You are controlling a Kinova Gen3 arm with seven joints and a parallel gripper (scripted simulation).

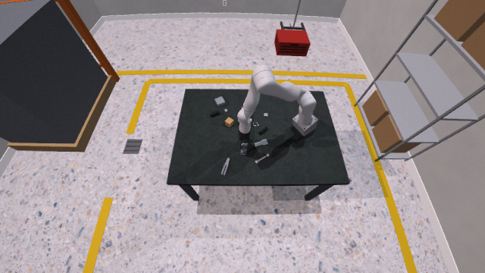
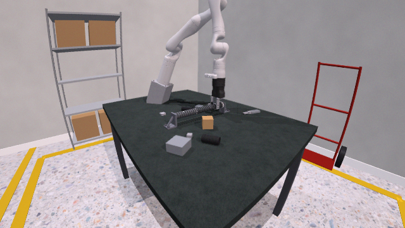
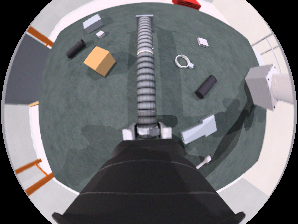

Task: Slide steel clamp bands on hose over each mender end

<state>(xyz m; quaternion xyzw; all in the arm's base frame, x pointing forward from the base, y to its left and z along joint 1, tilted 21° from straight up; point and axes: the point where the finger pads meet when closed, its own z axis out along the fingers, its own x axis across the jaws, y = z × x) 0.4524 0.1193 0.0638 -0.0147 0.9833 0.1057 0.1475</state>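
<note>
The tan cube is 120 mm ahead of my hand, 150 mm to the right of it and 30 mm below it. From my hand the other things lie so: black cylinder 150 mm behind, 100 mm to the right, 40 mm below; grey tool 120 mm ahead, 200 mm to the left, 50 mm below; grey cube 160 mm ahead, 280 mm to the right, 50 mm below.
</note>
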